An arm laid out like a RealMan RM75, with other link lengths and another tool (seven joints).
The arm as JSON. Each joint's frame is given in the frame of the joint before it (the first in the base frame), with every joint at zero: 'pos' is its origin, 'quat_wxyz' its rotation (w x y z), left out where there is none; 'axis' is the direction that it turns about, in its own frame. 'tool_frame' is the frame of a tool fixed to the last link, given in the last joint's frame.
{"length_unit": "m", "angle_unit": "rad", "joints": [
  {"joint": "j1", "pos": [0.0, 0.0, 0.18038], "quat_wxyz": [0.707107, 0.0, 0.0, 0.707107], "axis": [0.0, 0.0, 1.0]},
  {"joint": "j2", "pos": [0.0, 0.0, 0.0], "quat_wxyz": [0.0, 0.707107, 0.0, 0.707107], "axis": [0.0, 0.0, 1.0]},
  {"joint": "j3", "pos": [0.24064, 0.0, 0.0], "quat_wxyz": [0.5, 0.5, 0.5, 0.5], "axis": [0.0, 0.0, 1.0]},
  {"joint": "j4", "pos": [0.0, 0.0, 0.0], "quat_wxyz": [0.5, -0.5, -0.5, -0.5], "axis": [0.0, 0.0, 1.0]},
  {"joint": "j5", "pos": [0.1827, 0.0, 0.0], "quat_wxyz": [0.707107, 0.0, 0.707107, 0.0], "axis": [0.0, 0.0, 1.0]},
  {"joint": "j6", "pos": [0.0, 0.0, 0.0], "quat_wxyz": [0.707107, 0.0, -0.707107, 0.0], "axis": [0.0, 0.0, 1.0]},
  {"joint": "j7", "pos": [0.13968, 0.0, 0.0], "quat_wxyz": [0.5, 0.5, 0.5, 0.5], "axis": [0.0, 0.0, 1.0]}
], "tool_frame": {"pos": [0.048, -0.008, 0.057], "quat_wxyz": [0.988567, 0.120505, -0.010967, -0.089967]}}
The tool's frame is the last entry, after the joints.
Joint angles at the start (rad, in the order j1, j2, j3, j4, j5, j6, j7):
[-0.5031 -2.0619 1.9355 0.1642 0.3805 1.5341 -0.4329]
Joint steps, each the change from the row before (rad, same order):
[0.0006 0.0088 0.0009 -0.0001 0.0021 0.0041 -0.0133]
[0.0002 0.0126 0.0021 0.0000 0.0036 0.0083 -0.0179]
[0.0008 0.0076 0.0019 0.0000 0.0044 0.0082 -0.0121]
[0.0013 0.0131 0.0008 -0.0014 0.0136 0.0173 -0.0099]
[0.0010 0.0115 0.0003 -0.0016 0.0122 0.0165 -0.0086]
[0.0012 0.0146 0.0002 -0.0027 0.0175 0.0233 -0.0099]
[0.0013 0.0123 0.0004 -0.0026 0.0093 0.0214 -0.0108]
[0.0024 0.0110 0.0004 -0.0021 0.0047 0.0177 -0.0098]
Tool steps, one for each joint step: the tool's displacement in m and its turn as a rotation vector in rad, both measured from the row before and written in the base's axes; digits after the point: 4 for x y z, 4 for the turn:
[-0.0021 0.0008 0.0025 -0.0077 0.0005 0.0036]
[-0.0024 0.0006 0.0036 -0.0115 0.0001 0.0016]
[-0.0013 -0.0005 0.0021 -0.0102 -0.0012 -0.0011]
[-0.0020 -0.0021 0.0033 -0.0128 0.0032 -0.0107]
[-0.0017 -0.0020 0.0031 -0.0116 0.0022 -0.0098]
[-0.0021 -0.0031 0.0039 -0.0161 0.0029 -0.0146]
[-0.0017 -0.0021 0.0043 -0.0125 -0.0024 -0.0087]
[-0.0019 -0.0015 0.0042 -0.0088 -0.0031 -0.0040]

